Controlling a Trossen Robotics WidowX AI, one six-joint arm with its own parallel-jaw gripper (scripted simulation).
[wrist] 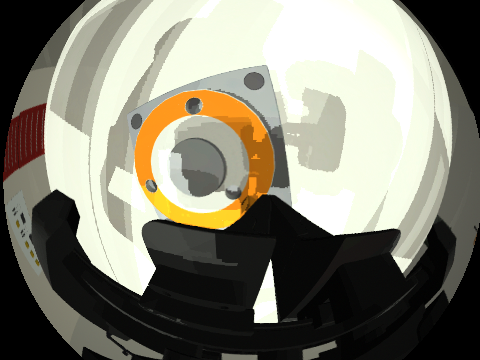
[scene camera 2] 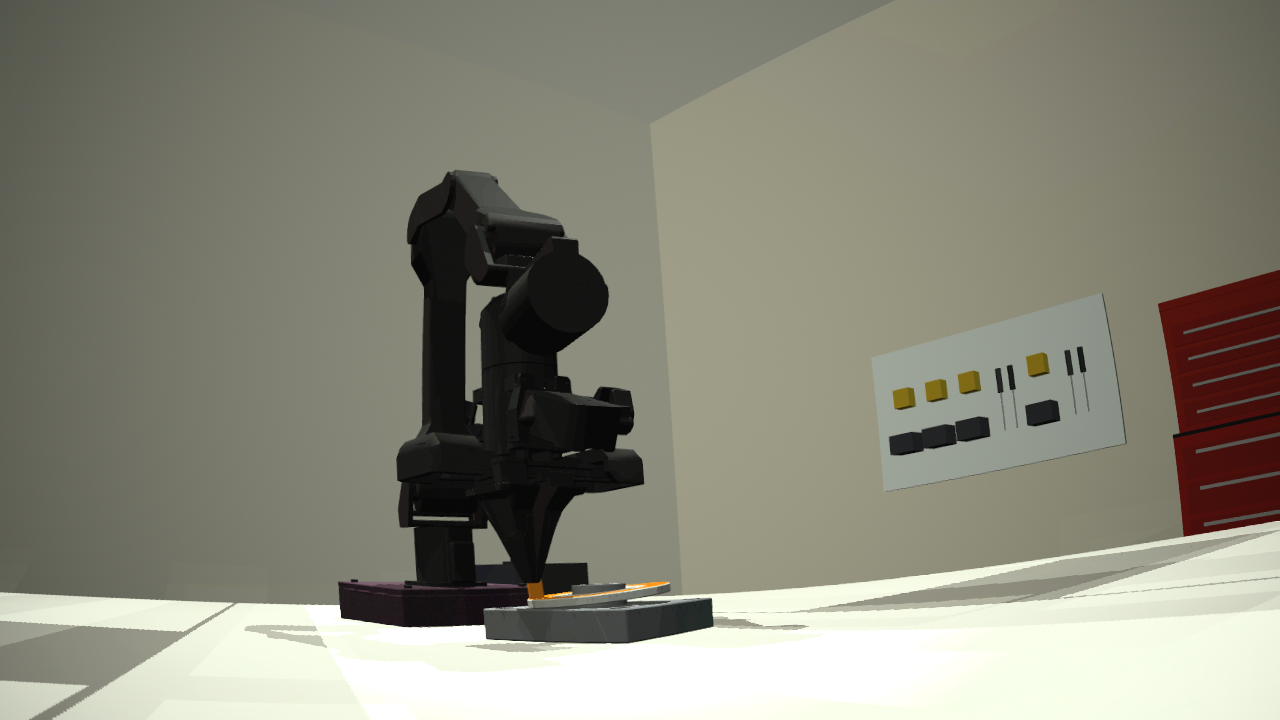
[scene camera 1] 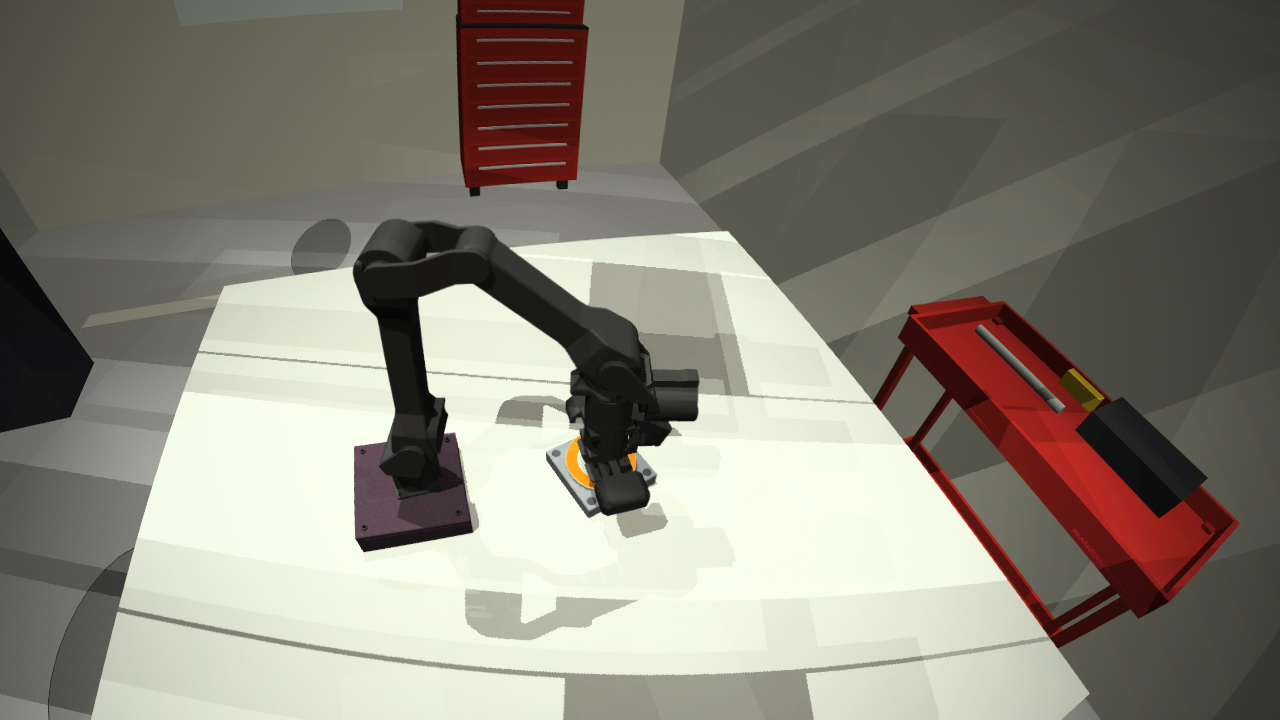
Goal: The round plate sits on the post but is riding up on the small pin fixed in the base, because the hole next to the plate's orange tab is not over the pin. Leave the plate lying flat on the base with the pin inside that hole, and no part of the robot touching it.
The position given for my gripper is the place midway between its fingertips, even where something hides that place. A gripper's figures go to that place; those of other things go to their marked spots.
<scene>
My gripper [wrist: 267, 201] is 0.10 m from the lens. A round plate [wrist: 241, 136] is 0.10 m from the lens. A grey base [wrist: 253, 85]: 0.11 m from the lens.
</scene>
